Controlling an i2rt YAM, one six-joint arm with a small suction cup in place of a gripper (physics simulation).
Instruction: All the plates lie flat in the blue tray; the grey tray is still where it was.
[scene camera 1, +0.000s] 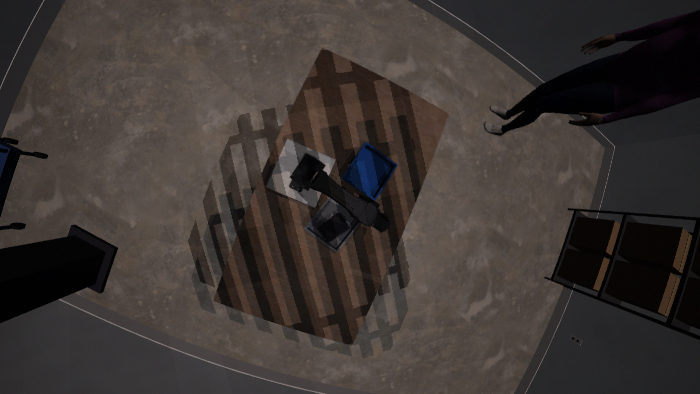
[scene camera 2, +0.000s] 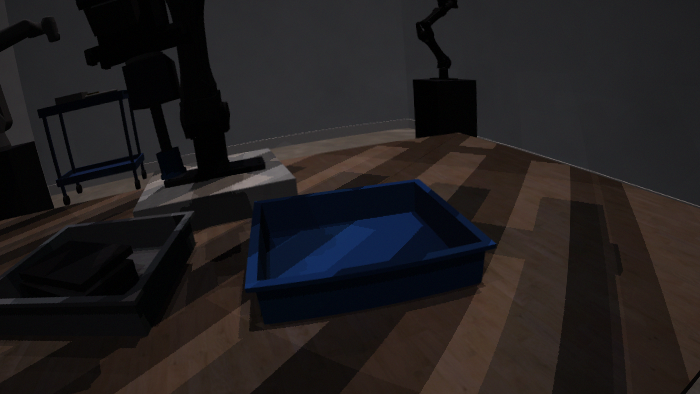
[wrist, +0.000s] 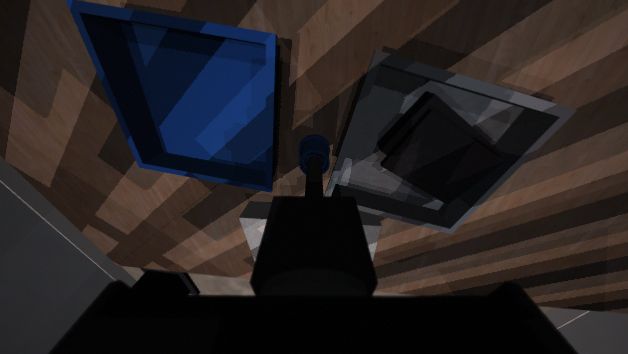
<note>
My suction cup (scene camera 2: 170, 162) carries nothing. The cup is 23 cm from the middle of a blue tray (scene camera 2: 320, 254).
The blue tray is seen too in scene camera 1 (scene camera 1: 370, 170) and in the wrist view (wrist: 198, 99). My suction cup is seen too in the wrist view (wrist: 312, 143).
</note>
